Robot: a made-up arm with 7 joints. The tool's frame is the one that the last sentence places.
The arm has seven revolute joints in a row. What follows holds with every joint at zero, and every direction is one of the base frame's. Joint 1 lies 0.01 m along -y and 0.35 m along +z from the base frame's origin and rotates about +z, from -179.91 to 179.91 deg. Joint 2 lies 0.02 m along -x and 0.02 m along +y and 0.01 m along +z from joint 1 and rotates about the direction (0, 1, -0.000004), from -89.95 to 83.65 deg. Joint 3 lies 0.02 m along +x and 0.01 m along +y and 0.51 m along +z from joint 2 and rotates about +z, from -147.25 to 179.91 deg. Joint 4 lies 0.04 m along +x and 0.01 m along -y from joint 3 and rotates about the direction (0, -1, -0.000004), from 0 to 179.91 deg. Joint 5 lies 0.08 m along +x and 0.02 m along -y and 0.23 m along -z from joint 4 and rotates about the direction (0, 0.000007, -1), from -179.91 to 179.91 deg. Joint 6 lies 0.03 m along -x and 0.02 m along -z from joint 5 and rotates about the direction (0, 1, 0.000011), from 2.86 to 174.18 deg. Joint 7 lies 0.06 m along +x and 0.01 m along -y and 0.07 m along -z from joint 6 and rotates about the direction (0, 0.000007, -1), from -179.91 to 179.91 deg. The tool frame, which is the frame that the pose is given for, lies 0.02 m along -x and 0.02 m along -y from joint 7; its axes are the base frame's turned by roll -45.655, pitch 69.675 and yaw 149.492 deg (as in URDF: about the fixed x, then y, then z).
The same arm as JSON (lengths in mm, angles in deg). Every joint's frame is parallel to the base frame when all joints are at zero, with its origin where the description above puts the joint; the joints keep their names.
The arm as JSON. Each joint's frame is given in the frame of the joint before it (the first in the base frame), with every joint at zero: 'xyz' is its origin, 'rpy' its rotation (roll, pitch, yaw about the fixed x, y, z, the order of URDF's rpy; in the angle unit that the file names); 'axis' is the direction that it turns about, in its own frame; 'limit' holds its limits. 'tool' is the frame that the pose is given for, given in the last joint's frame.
{
  "units": {
    "length": "mm",
    "angle": "deg"
  },
  "joints": [
    {
      "name": "joint 1",
      "type": "revolute",
      "origin": {
        "xyz": [
          0.0,
          -10.0,
          350.0
        ],
        "rpy": [
          0.0,
          0.0,
          0.0
        ]
      },
      "axis": "+z",
      "limit": {
        "lower": -179.91,
        "upper": 179.91
      }
    },
    {
      "name": "joint 2",
      "type": "revolute",
      "origin": {
        "xyz": [
          -20.0,
          20.0,
          10.0
        ],
        "rpy": [
          0.0,
          0.0,
          0.0
        ]
      },
      "axis": "+y",
      "limit": {
        "lower": -89.95,
        "upper": 83.65
      }
    },
    {
      "name": "joint 3",
      "type": "revolute",
      "origin": {
        "xyz": [
          20.0,
          10.0,
          510.0
        ],
        "rpy": [
          0.0,
          0.0,
          0.0
        ]
      },
      "axis": "+z",
      "limit": {
        "lower": -147.25,
        "upper": 179.91
      }
    },
    {
      "name": "joint 4",
      "type": "revolute",
      "origin": {
        "xyz": [
          40.0,
          -10.0,
          0.0
        ],
        "rpy": [
          0.0,
          0.0,
          0.0
        ]
      },
      "axis": "-y",
      "limit": {
        "lower": 0.0,
        "upper": 179.91
      }
    },
    {
      "name": "joint 5",
      "type": "revolute",
      "origin": {
        "xyz": [
          80.0,
          -20.0,
          -230.0
        ],
        "rpy": [
          0.0,
          0.0,
          0.0
        ]
      },
      "axis": "-z",
      "limit": {
        "lower": -179.91,
        "upper": 179.91
      }
    },
    {
      "name": "joint 6",
      "type": "revolute",
      "origin": {
        "xyz": [
          -30.0,
          0.0,
          -20.0
        ],
        "rpy": [
          0.0,
          0.0,
          0.0
        ]
      },
      "axis": "+y",
      "limit": {
        "lower": 2.86,
        "upper": 174.18
      }
    },
    {
      "name": "joint 7",
      "type": "revolute",
      "origin": {
        "xyz": [
          60.0,
          -10.0,
          -70.0
        ],
        "rpy": [
          0.0,
          0.0,
          0.0
        ]
      },
      "axis": "-z",
      "limit": {
        "lower": -179.91,
        "upper": 179.91
      }
    }
  ],
  "tool": {
    "origin": {
      "xyz": [
        -20.0,
        -20.0,
        0.0
      ],
      "rpy": [
        -45.66,
        69.68,
        149.49
      ]
    }
  }
}

